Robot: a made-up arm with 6 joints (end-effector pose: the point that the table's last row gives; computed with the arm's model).
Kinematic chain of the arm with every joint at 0, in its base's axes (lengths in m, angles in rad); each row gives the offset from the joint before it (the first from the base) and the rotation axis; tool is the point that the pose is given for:
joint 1: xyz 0 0 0.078 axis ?
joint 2: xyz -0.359 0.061 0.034 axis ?
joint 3: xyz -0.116 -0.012 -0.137 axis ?
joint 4: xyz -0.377 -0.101 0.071 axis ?
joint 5: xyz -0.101 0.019 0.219 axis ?
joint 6: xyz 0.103 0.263 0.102 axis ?
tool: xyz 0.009 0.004 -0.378
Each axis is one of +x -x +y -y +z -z.
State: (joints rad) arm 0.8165 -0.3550 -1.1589 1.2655 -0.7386 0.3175
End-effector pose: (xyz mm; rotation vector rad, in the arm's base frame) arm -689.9 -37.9 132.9 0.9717 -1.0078 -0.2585
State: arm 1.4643 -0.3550 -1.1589 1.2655 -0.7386 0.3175
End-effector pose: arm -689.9 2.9 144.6 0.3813 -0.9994 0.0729
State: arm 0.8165 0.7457 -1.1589 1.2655 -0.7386 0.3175
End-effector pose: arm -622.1 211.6 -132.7 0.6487 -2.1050 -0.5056
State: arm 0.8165 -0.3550 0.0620 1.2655 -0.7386 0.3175
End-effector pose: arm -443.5 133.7 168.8 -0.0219 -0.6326 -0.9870
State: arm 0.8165 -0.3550 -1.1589 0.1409 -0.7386 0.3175
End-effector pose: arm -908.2 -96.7 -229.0 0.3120 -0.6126 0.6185
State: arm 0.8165 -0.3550 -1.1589 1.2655 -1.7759 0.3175
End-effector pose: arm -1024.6 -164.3 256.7 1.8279 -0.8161 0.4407
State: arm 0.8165 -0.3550 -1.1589 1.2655 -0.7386 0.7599
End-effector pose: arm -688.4 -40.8 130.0 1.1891 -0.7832 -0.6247
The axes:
joint 1: -x
joint 2: -z
joint 3: +y
joint 4: -z
joint 5: -x
joint 6: -z

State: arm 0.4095 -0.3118 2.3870 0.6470 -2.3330 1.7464
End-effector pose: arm 229.0 13.0 -307.9 0.1222 -0.2875 2.5769
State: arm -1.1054 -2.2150 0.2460 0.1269 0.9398 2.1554
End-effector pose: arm 78.9 -33.9 -177.9 1.3284 -0.8965 -0.4853
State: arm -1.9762 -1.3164 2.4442 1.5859 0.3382 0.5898
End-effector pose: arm -235.0 -78.1 79.3 -0.8251 -0.0621 -0.3825
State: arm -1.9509 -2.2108 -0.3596 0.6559 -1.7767 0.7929
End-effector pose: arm -92.3 -200.8 -443.7 -1.8101 -0.4837 -2.3228
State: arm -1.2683 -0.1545 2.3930 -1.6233 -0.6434 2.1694
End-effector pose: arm 248.5 -237.0 173.9 -0.6751 2.0439 1.5196
